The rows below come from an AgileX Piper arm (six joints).
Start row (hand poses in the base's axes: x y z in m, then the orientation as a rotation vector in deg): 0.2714, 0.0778, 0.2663, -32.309, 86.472, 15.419
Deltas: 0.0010, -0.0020, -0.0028, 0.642, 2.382, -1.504; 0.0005, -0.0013, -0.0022, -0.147, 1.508, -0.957; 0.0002, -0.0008, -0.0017, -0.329, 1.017, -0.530; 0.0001, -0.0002, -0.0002, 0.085, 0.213, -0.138; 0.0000, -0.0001, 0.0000, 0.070, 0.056, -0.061; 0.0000, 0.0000, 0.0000, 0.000, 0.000, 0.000; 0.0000, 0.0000, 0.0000, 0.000, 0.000, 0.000; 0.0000, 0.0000, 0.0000, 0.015, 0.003, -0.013; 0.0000, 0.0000, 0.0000, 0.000, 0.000, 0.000
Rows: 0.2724, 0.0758, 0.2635, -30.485, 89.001, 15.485; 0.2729, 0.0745, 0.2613, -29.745, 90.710, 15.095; 0.2731, 0.0737, 0.2596, -29.511, 91.881, 14.737; 0.2732, 0.0735, 0.2594, -29.321, 92.101, 14.763; 0.2732, 0.0734, 0.2594, -29.214, 92.155, 14.789; 0.2732, 0.0734, 0.2594, -29.214, 92.155, 14.789; 0.2732, 0.0734, 0.2594, -29.214, 92.155, 14.789; 0.2732, 0.0734, 0.2594, -29.192, 92.158, 14.792; 0.2732, 0.0734, 0.2594, -29.192, 92.158, 14.792
